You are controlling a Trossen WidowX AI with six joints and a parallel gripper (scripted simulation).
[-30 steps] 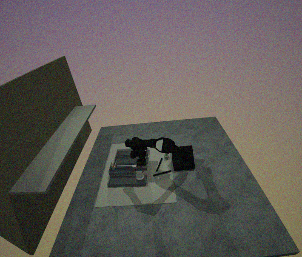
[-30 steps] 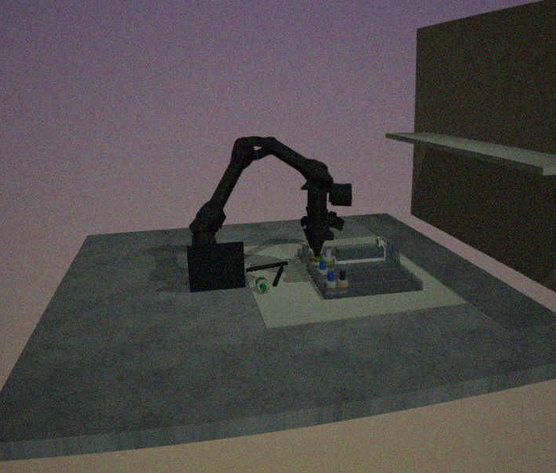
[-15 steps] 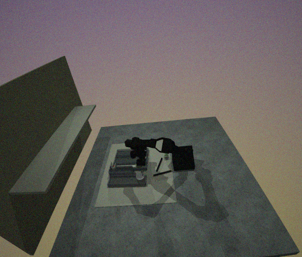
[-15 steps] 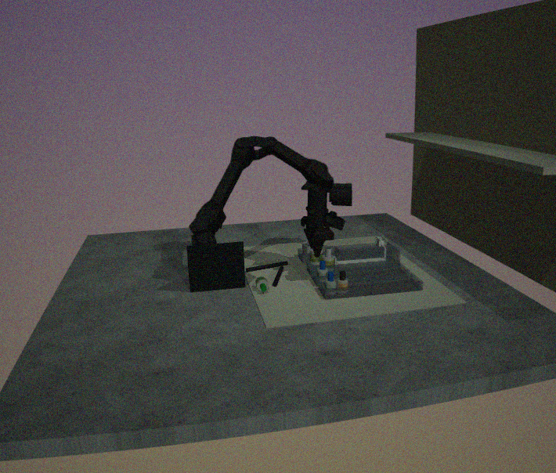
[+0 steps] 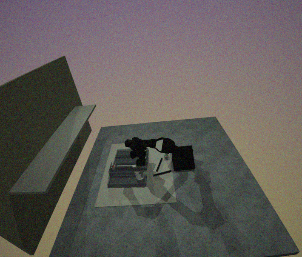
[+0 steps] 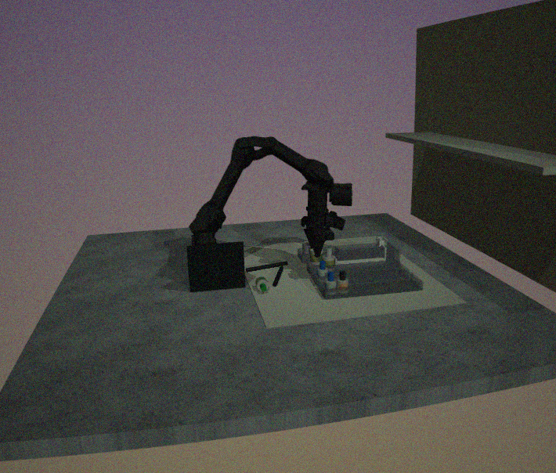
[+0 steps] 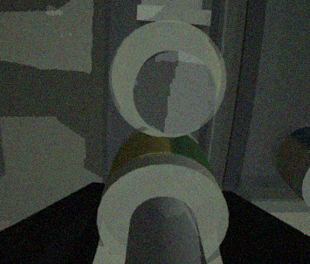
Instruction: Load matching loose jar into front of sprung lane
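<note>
Now: the pale mat 60 mm ahead of my gripper tip and 60 mm below it. The rest, counted from my gripper tip: wall shelf 510 mm ahead, 60 mm to the left, 310 mm above.
</note>
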